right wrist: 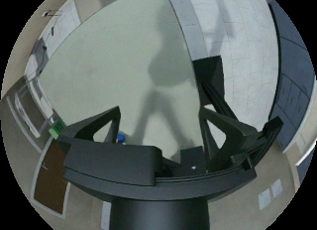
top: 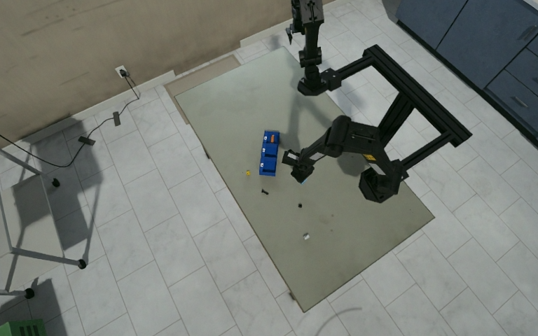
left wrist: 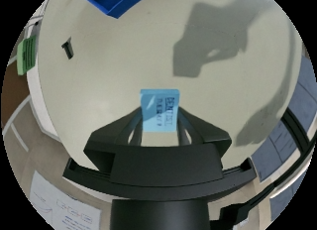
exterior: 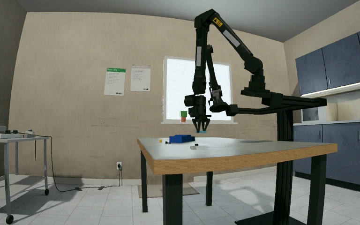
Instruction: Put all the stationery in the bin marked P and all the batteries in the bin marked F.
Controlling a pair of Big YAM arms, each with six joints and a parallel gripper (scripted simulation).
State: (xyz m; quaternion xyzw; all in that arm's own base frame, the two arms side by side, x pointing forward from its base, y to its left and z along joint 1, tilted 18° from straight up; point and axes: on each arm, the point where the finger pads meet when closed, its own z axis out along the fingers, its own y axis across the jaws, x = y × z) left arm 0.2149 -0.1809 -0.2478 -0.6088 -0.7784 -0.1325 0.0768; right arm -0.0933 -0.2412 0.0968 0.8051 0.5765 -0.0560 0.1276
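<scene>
Now: left hand 22 cm to the left of the blue three-compartment bin row, 7 cm short of it and 5 cm above it. Round my left hand: black pen-like piece: 19 cm ahead, 6 cm below, 3 cm to the right; light blue pad: right at my left hand; yellow piece: 22 cm ahead, 16 cm to the right, 6 cm below.
</scene>
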